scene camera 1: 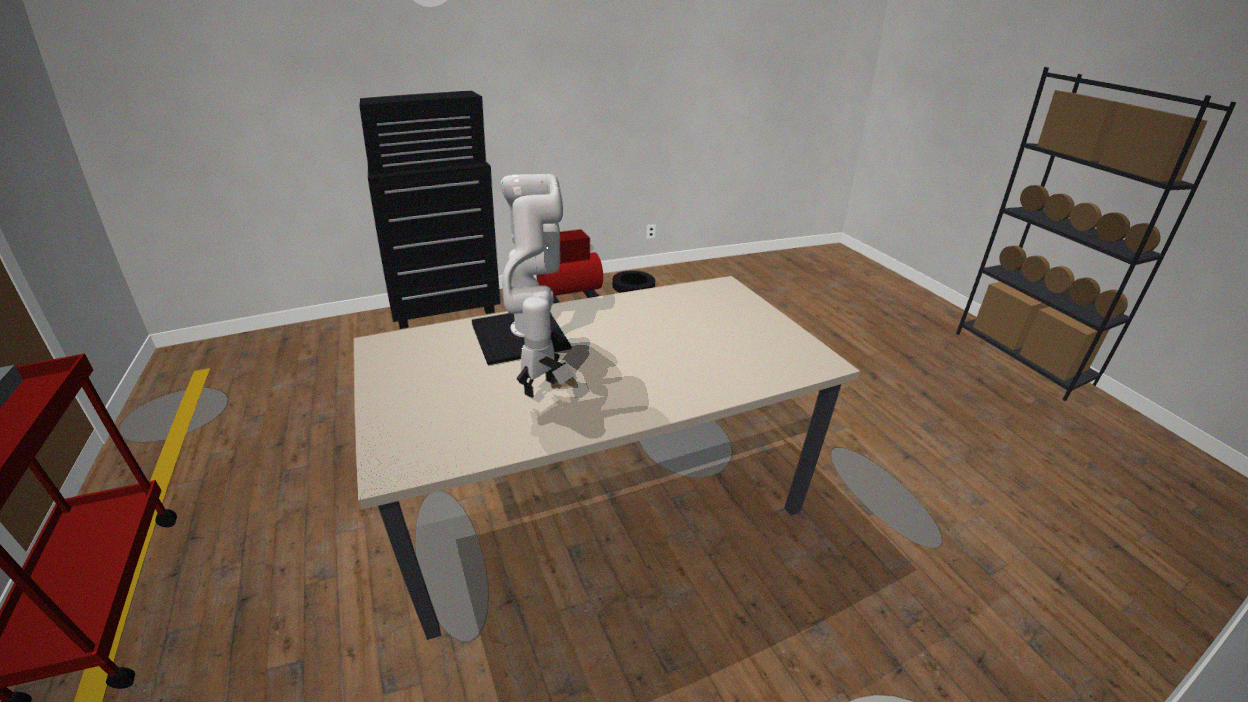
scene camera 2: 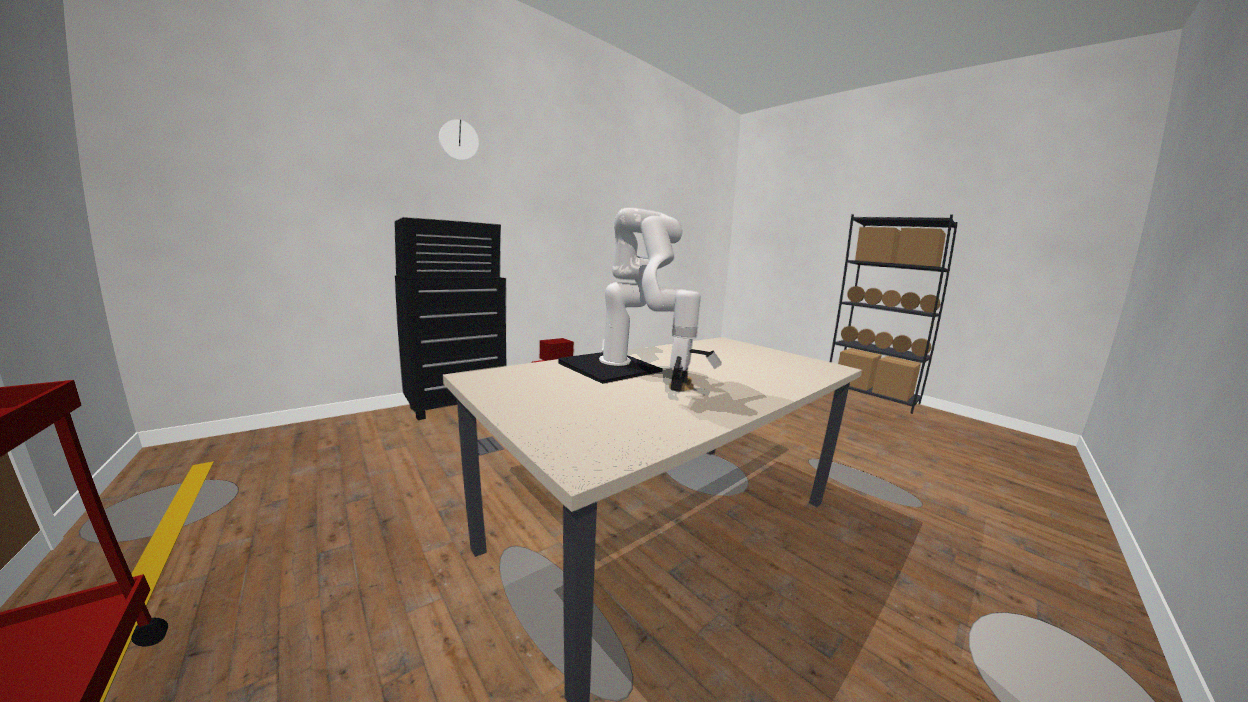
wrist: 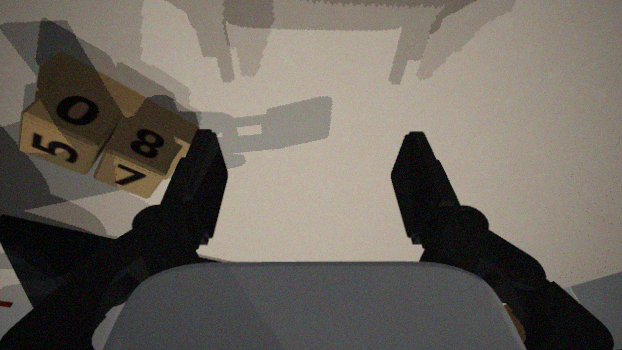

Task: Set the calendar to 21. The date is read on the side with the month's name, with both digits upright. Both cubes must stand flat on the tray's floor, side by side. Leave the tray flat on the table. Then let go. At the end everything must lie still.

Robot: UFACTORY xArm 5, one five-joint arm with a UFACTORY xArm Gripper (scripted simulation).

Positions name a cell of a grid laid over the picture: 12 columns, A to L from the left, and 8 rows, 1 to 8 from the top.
Labels:
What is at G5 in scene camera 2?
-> The gripper.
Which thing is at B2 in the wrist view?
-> A wooden tray.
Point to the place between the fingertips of the gripper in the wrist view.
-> F4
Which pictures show the gripper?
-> Scene camera 1, scene camera 2 and the wrist view: all of them.

